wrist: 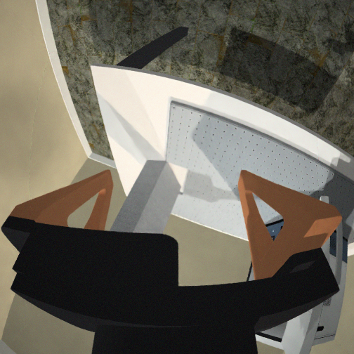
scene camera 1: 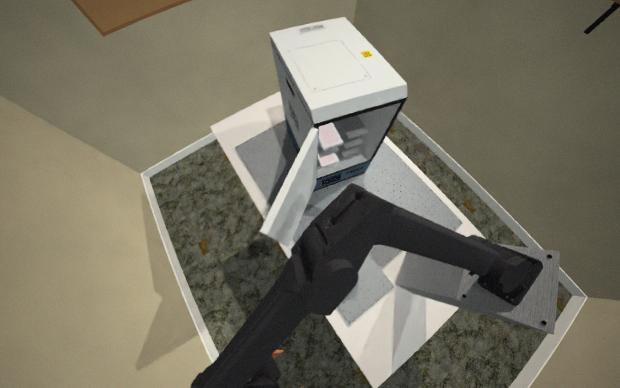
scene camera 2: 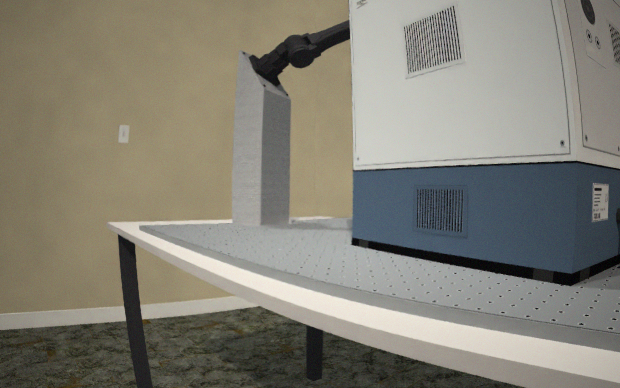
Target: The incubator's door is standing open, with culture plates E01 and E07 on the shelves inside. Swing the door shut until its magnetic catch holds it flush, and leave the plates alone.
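Places are measured from the arm's base along level axes (x down, y right, z back), in centimetres.
Pixels of known places: gripper, fingertip midpoint: (scene camera 1: 291, 368); arm's base, link origin: (scene camera 1: 509, 275) (scene camera 2: 262, 71).
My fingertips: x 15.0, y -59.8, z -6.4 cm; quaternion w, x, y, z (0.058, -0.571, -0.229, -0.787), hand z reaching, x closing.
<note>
Ahead of a thing's pixels: the offset from my fingertips to its top centre. "spot": to the spot under its first point. Level surfaces: height alone.
The incubator (scene camera 1: 350, 70) (scene camera 2: 465, 120) stands on the table. Its white door {spot: dx -13.5, dy +23.5, dz -40.0 cm} (scene camera 1: 292, 195) (wrist: 302, 325) is swung wide open, hinged at the left of the opening in scene camera 1. Two pink-and-white plates {dx -1.1, dy +49.5, dz -61.6 cm} (scene camera 1: 329, 136) {dx +13.1, dy +49.5, dz -61.6 cm} (scene camera 1: 328, 159) lie inside on separate shelves; their labels are unreadable. My gripper (wrist: 175, 176) is open and empty. In scene camera 1 one orange fingertip (scene camera 1: 277, 353) shows below the door's free end, past the table edge and apart from the door. The rest of the gripper is hidden by the arm there, and the incubator hides it in scene camera 2.
The arm (scene camera 1: 370, 215) bends across the front of the incubator, its elbow near the door. Its base stands on a grey pedestal (scene camera 1: 542, 290) (scene camera 2: 247, 150) (wrist: 145, 195). A perforated grey board {dx +32.2 cm} (scene camera 1: 415, 185) (scene camera 2: 300, 260) (wrist: 225, 145) lies on the white table {dx +33.5 cm} (scene camera 1: 375, 360) (scene camera 2: 430, 325) (wrist: 120, 120).
</note>
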